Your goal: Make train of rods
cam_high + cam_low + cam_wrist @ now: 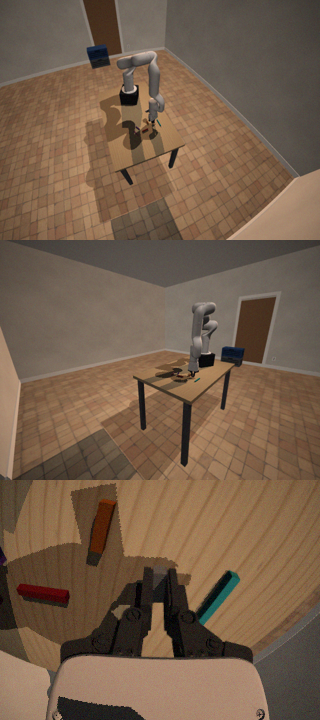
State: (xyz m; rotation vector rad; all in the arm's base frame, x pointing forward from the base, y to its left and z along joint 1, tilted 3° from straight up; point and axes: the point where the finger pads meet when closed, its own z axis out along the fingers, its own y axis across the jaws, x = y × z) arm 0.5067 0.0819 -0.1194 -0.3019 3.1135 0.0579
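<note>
The grey rod is 20 mm below my hand. Also, from my hand: turquoise rod 60 mm to the left, 30 mm below, 30 mm ahead; orange rod 50 mm to the right, 30 mm below, 30 mm behind; red rod 120 mm to the right, 50 mm ahead, 30 mm below.
</note>
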